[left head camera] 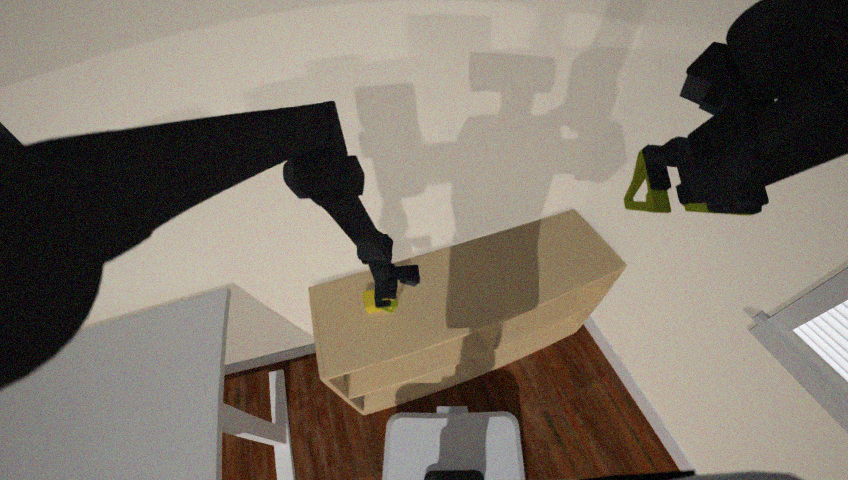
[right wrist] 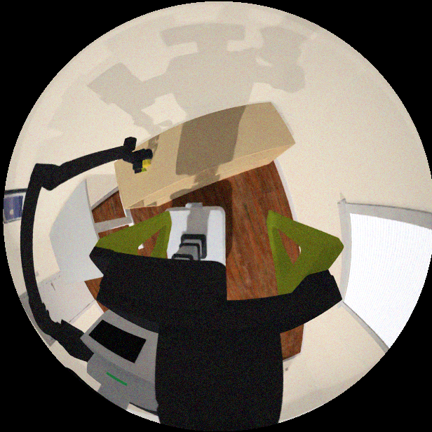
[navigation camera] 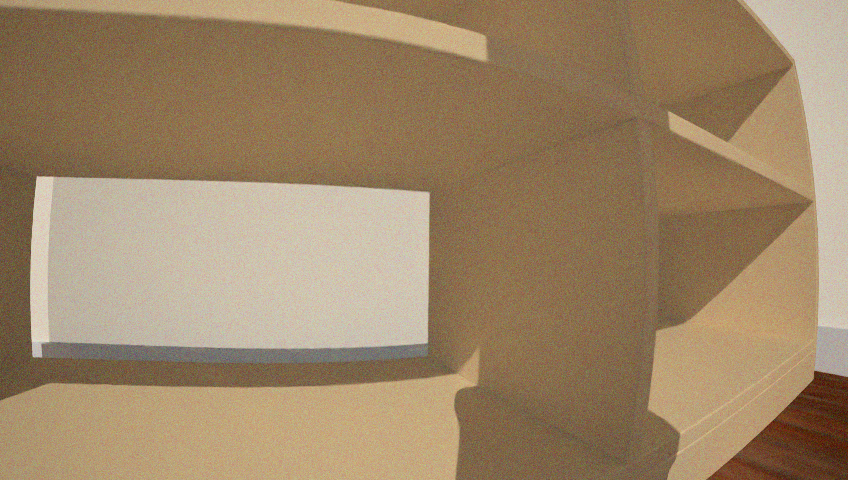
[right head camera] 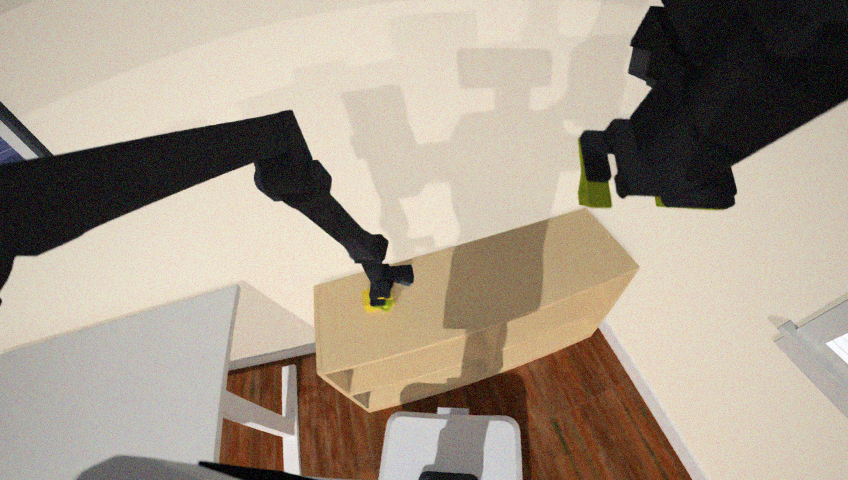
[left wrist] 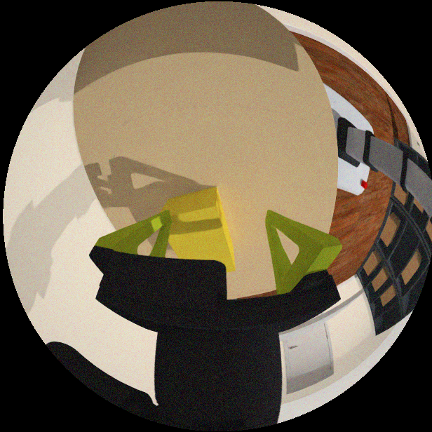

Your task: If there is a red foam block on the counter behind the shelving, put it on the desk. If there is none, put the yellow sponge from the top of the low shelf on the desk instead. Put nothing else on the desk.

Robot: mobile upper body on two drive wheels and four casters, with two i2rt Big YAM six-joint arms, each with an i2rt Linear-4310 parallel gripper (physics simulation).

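Places are measured from the left arm's base along level axes (x back, y left, z down), in metres.
Where they show: left gripper, fingertip midpoint: (left head camera: 391, 300) (right head camera: 389, 299); right gripper, fingertip midpoint: (left head camera: 656, 204) (right head camera: 619, 200).
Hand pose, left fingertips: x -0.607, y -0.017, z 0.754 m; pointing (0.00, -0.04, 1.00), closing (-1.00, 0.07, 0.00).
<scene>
Each offset is from my left fingertips to the centre of the thing. Level surfaces: height alone.
The yellow sponge @(dx -0.016, dy +0.047, dz +0.023 m) (left head camera: 370, 302) (right head camera: 367, 302) (left wrist: 200, 245) (right wrist: 147, 163) stands on top of the low wooden shelf @(dz +0.045 m) (left head camera: 410, 339) (right head camera: 410, 333) (left wrist: 225, 125) (right wrist: 270, 122), near its left end in the head views. My left gripper (left head camera: 389, 306) (right head camera: 385, 304) (left wrist: 217, 215) is open above the sponge. In the left wrist view the sponge lies toward the left finger, which hides part of it. My right gripper (left head camera: 677, 208) (right head camera: 633, 203) (right wrist: 218, 216) is open and empty, high at the right. A pale table top @(dz -0.065 m) (left head camera: 148, 392) (right head camera: 148, 380), perhaps the desk, is at left. No red foam block shows.
The shelf's open compartments and divider @(dx -0.114, dy -0.300, dz +0.453 m) (navigation camera: 553, 237) are close before the navigation camera. Behind the shelf is a pale wall (left head camera: 267, 249). A dark lattice-like shelving unit (left wrist: 376, 320) is at the right of the left wrist view. My white base (left head camera: 404, 446) is beside the shelf's front.
</scene>
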